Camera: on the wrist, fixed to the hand. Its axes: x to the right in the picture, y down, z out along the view.
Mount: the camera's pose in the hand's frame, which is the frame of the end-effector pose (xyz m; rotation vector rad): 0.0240 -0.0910 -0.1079 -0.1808 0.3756 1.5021
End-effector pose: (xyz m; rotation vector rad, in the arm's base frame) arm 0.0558 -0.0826 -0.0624 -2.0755 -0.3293 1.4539
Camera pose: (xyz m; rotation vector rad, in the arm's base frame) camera 0.1751 -0.0314 -0.0020 2.0967 -1.2356 -1.2300
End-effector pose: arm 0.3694 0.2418 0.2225 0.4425 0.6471 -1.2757
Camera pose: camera 0.2637 0.2704 0.1303 0.7935 0.5091 0.2953
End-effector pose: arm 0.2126 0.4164 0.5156 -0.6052 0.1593 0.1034
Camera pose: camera 0.2364 0.2813 0.4746 -0.5663 0.9582 1.4713
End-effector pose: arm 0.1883 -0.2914 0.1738 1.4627 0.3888 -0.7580
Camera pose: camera 0.1670 -0.1860 0.0792 1.2800 -0.3895 0.7375
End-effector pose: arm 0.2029 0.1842 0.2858 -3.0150 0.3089 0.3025
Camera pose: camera 0.2651 0.2560 0.3929 1.9033 -2.1540 0.1632
